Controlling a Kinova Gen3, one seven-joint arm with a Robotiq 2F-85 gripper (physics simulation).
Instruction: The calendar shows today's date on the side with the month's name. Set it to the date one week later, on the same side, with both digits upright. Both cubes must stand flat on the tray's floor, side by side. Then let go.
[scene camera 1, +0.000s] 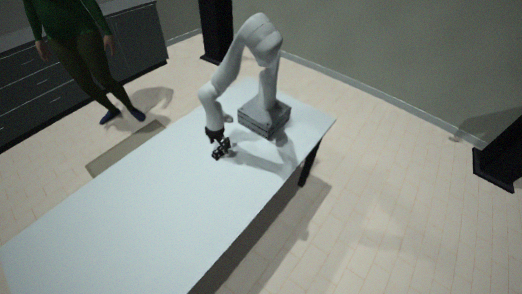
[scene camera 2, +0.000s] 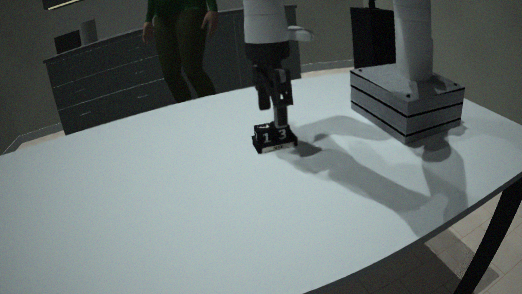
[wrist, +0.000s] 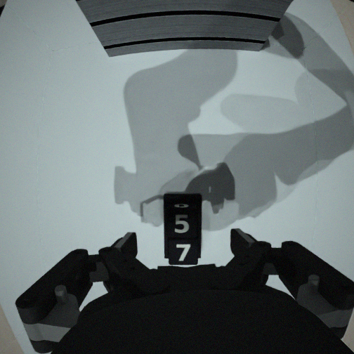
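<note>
The black calendar tray (scene camera 2: 261, 149) stands on the table with its month label facing scene camera 2; the lettering is blurred. Two black cubes sit side by side in it. The left cube (scene camera 2: 266, 137) (wrist: 183, 253) shows an upright 1 in front and a 7 on top. The right cube (scene camera 2: 283, 134) (wrist: 181, 223) shows an upright 3 in front and a 5 on top. My gripper (scene camera 1: 220, 148) (scene camera 2: 273, 116) (wrist: 183, 241) is open and low over the calendar. In the wrist view its fingers stand wide on either side, apart from the cubes. One finger partly hides the cube tops in scene camera 2.
The layered grey robot base (scene camera 1: 264, 120) (scene camera 2: 407, 112) (wrist: 185, 30) stands on the white table (scene camera 1: 150, 200) (scene camera 2: 175, 210) (wrist: 75, 125), beyond the calendar in the wrist view. Arm shadows fall beside the calendar. A person (scene camera 1: 82, 55) (scene camera 2: 182, 45) stands past the far table edge.
</note>
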